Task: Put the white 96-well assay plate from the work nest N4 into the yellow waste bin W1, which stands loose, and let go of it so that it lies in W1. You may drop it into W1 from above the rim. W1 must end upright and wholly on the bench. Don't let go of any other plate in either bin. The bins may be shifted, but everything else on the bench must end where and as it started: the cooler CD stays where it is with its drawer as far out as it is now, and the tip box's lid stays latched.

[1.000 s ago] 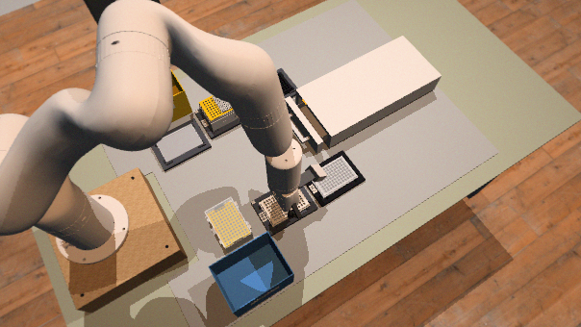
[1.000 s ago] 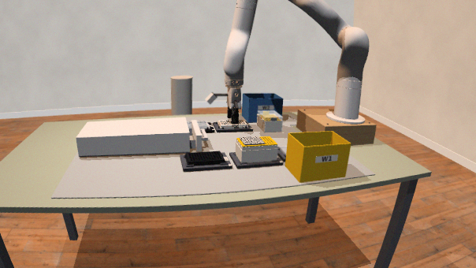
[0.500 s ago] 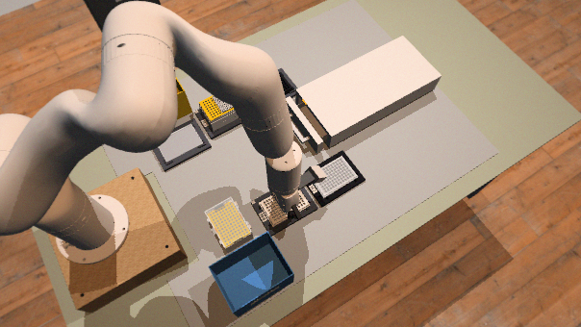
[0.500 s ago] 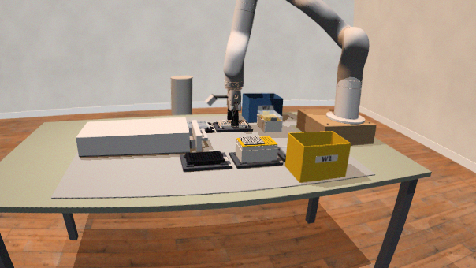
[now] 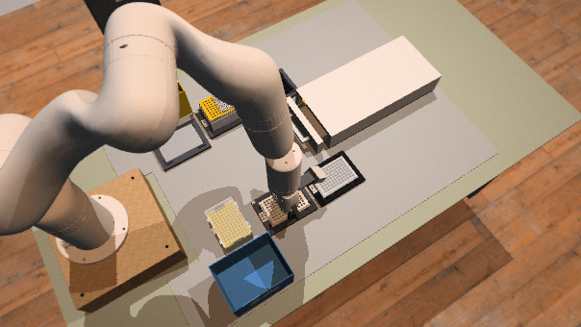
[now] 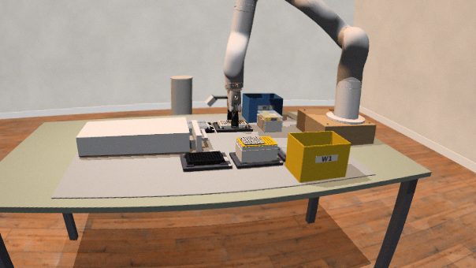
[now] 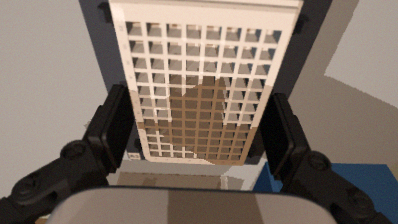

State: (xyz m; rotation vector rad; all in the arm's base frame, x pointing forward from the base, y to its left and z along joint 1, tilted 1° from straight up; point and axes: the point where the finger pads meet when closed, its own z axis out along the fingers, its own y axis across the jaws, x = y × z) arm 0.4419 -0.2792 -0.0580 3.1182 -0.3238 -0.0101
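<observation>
The cream plate lies 10 mm below my hand. Round my hand: blue bin: 210 mm behind, 100 mm to the right, 10 mm above; work nest N4: 30 mm below; drawer: 330 mm ahead, 130 mm to the left, 10 mm below.
</observation>
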